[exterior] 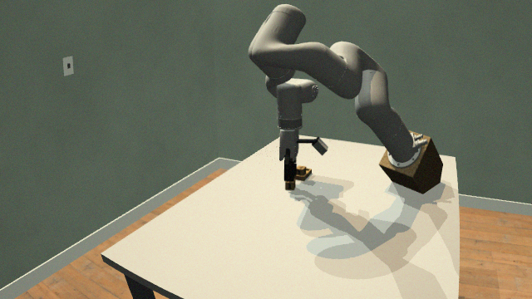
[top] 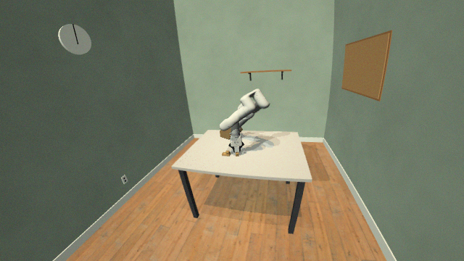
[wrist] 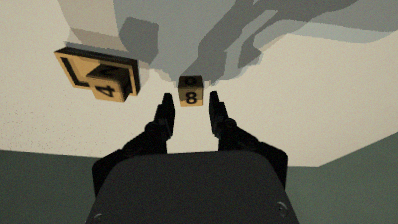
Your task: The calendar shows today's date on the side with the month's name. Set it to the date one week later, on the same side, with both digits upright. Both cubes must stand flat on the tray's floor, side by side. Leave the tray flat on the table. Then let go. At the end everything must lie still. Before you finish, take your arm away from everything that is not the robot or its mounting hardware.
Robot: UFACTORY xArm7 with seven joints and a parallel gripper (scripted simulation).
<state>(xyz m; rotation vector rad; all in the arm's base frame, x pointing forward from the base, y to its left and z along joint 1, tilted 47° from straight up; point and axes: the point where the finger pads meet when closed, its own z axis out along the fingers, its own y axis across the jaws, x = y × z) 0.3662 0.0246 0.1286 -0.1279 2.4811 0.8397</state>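
The digit cube lies 40 mm below my hand. Round my hand: wooden calendar tray 110 mm to the right, 50 mm below.
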